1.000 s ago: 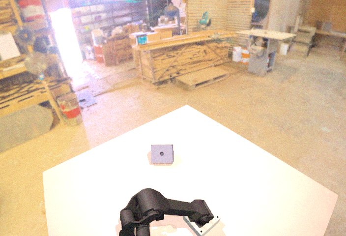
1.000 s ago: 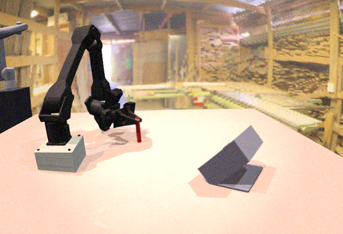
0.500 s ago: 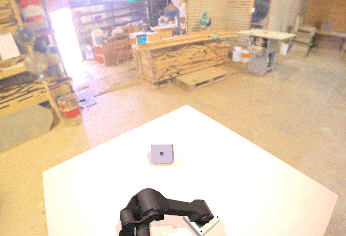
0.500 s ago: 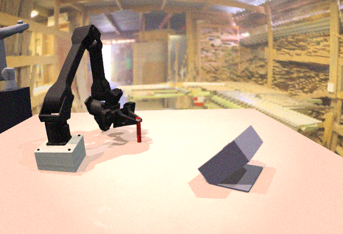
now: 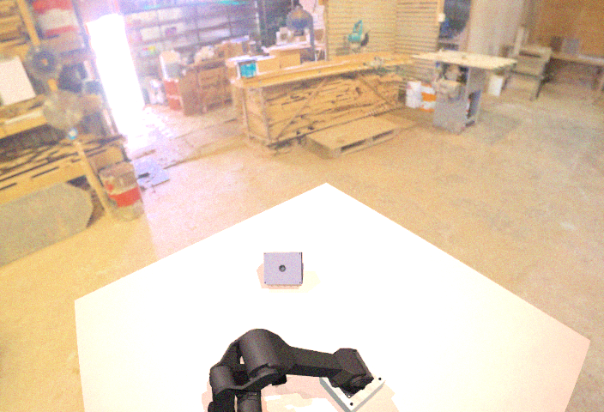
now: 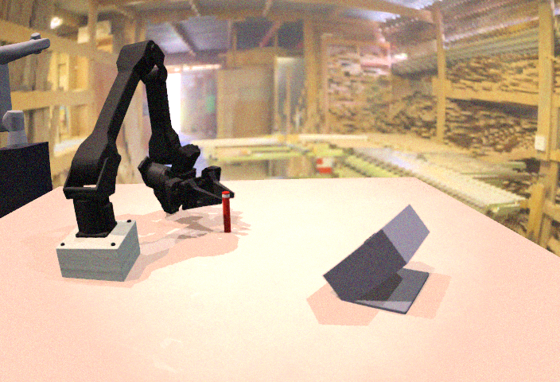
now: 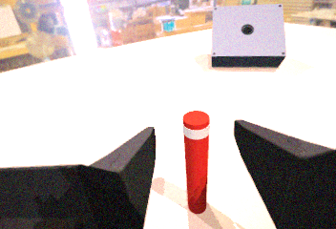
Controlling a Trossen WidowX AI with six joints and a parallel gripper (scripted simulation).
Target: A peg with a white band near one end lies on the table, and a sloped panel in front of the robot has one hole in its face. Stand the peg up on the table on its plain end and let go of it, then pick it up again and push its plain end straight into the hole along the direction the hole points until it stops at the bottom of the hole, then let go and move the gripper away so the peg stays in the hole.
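Now: the red peg 10 mm below my gripper tip. Also, from my gripper tip: grey sloped panel: 260 mm to the right, 220 mm ahead, 20 mm below.
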